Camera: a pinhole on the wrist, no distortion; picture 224 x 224 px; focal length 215.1 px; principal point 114.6 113.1 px. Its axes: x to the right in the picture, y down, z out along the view. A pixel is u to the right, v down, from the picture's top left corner.
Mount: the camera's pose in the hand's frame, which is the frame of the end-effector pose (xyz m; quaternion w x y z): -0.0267 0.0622 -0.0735 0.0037 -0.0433 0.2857 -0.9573
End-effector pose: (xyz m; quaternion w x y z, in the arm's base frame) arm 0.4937 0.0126 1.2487 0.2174 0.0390 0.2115 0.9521
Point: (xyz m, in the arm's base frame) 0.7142 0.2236 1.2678
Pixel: 183.4 208.3
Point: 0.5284 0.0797 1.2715
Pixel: 102.5 153.0
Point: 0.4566 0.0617 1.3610
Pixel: 42.1 31.3
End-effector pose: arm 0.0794 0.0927 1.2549 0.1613 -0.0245 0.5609 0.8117
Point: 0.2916 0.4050 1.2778
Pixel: 186.2 89.8
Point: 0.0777 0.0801 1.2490
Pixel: 65.4 162.2
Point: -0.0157 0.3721 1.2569
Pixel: 20.5 66.6
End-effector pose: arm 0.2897 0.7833 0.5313 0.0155 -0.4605 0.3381 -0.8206
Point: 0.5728 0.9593 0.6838
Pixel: 175.5 205.4
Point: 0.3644 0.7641 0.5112
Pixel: 171.6 74.9
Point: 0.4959 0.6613 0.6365
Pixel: 116.1 40.7
